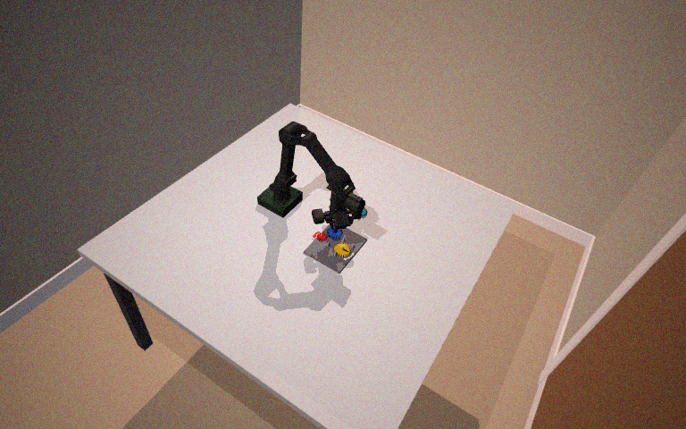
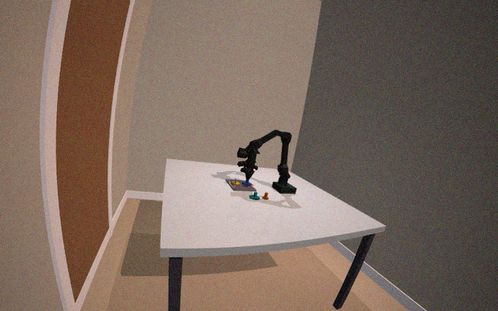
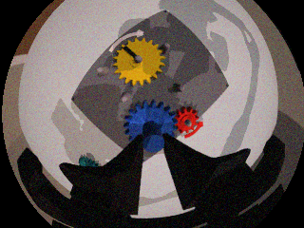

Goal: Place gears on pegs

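Now: gripper tip 4 cm to the left of the red gear, 4 cm above it and 3 cm past it. Round my gripper tip: blue gear 1 cm below; yellow gear 7 cm ahead, 4 cm to the right, 4 cm below; teal gear 19 cm to the left, 4 cm below.
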